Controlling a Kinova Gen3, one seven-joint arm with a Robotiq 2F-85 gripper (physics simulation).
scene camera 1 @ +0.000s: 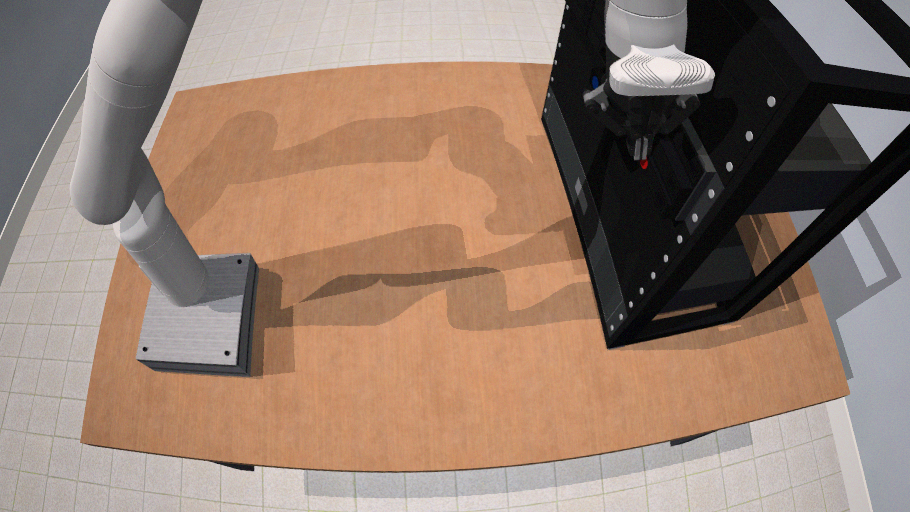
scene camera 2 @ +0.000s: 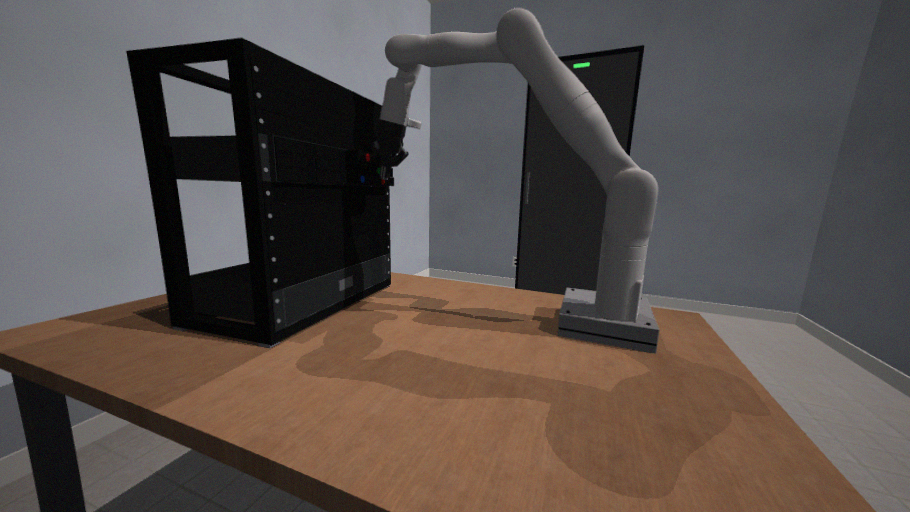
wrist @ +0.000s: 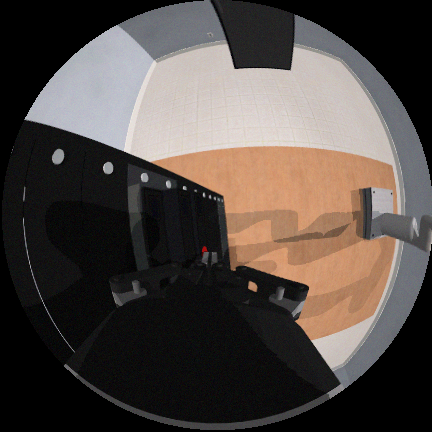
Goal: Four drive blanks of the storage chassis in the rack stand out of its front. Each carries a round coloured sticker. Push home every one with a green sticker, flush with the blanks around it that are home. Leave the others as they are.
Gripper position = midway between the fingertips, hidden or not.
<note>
I see my gripper (scene camera 1: 638,154) and a black rack (scene camera 1: 658,235).
The black rack is seen too in scene camera 2 (scene camera 2: 300,138) and in the wrist view (wrist: 91,211). My gripper is seen too in scene camera 2 (scene camera 2: 383,179) and in the wrist view (wrist: 209,260).
</note>
